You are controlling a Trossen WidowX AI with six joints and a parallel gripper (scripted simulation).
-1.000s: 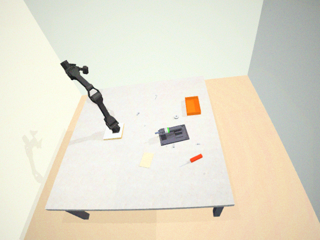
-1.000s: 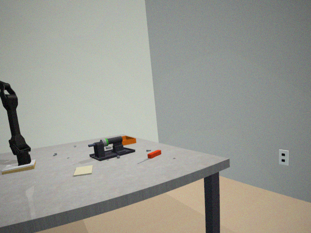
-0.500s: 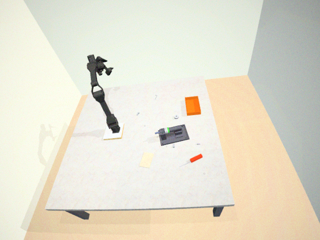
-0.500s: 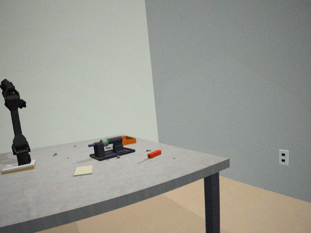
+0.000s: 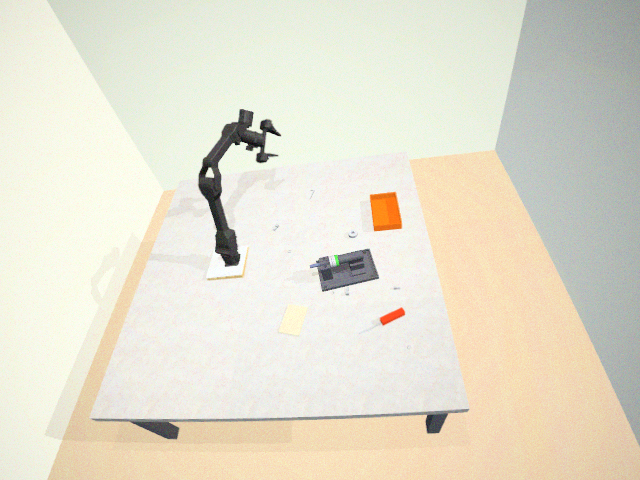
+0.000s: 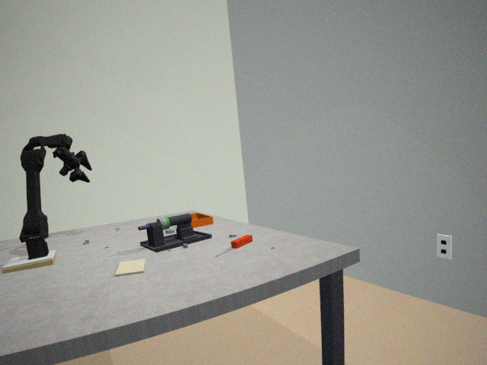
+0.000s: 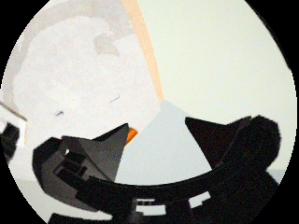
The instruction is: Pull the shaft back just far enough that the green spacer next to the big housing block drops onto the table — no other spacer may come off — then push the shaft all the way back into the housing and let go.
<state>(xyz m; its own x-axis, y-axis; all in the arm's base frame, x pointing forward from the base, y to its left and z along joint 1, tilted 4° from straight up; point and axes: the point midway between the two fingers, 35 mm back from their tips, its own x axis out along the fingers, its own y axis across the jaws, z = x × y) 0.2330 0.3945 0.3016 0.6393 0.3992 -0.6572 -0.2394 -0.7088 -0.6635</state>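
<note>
The blue-grey shaft lies 53 cm to the right of my gripper tip, 21 cm below it and 18 cm ahead of it. The rest, counted from my gripper tip: orange tray (44 cm ahead, 28 cm below, 22 cm to the right); then pale grey spacer (53 cm to the right, 21 cm below, 19 cm ahead); then green spacer (52 cm to the right, 22 cm ahead, 21 cm below).
</note>
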